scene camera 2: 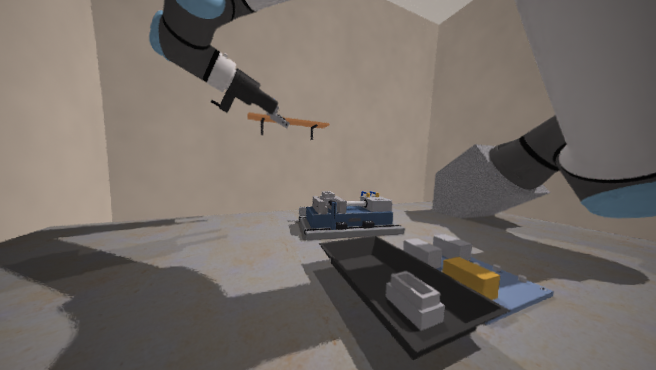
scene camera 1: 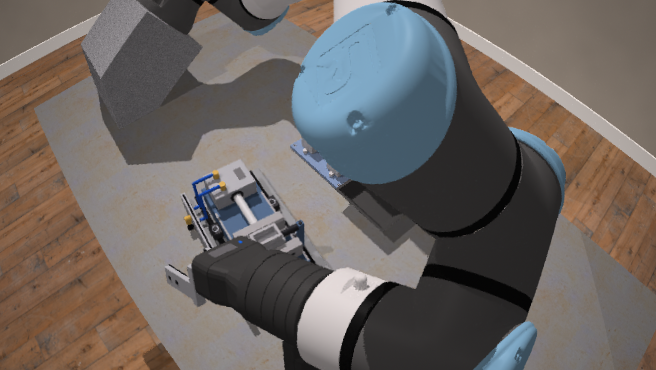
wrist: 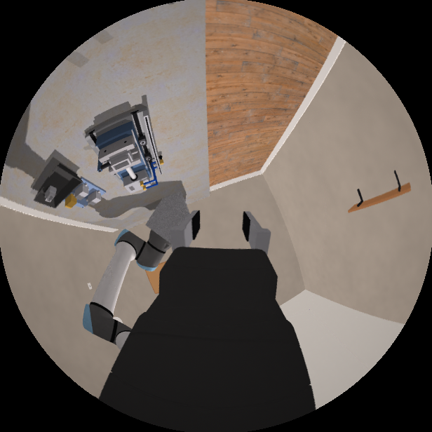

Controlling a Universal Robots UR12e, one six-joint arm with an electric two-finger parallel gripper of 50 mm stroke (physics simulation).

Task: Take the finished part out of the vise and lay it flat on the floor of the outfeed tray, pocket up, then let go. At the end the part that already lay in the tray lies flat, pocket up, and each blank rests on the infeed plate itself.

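Frame: origin at the arm's base, x left, y back, z up, level; millimetres.
Seen in the pictures: gripper, between the fingertips: (scene camera 2: 286, 123) (scene camera 1: 188, 264); arm's base, origin of its link: (scene camera 2: 511, 167) (scene camera 1: 160, 15).
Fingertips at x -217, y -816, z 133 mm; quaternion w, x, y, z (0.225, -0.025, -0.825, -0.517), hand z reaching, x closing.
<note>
Offsets run from my fingertips to a thing's top centre. "spot": to the spot under its first point.
My gripper (scene camera 2: 282, 120) (wrist: 221, 219) is open and empty, high above the table and tilted; the vise @(dx +156, dy +191, dz -247 mm) (scene camera 1: 247, 212) (scene camera 2: 350, 217) (wrist: 116, 136) is well below it. The grey finished part @(dx +156, dy +120, dz -231 mm) (scene camera 1: 268, 233) (scene camera 2: 328, 194) sits between the vise jaws, pocket up in scene camera 1. Another grey part @(dx +532, dy +131, dz -299 mm) (scene camera 2: 415, 300) (wrist: 50, 193) lies in the black outfeed tray @(spot: dx +415, dy +107, dz -334 mm) (scene camera 2: 357, 265) (wrist: 63, 176), pocket up and apparently flat. Two grey blanks, one @(dx +420, dy +246, dz -302 mm) (scene camera 2: 422, 251) (wrist: 81, 191) beside the other @(dx +410, dy +335, dz -302 mm) (scene camera 2: 451, 246) (wrist: 94, 197), stand at the blue infeed plate @(dx +460, dy +292, dz -338 mm) (scene camera 2: 525, 295) (scene camera 1: 312, 161); their undersides are hidden.
A yellow block @(dx +510, dy +256, dz -302 mm) (scene camera 2: 471, 276) (wrist: 70, 201) stands at the infeed plate's tray side; its exact support is unclear. A second arm (scene camera 2: 525, 145) (wrist: 117, 275) carries a speckled grey box (scene camera 1: 142, 65) (scene camera 2: 475, 185) (wrist: 169, 212) beyond the vise. A wall shelf (scene camera 2: 300, 121) (wrist: 380, 197) shows behind.
</note>
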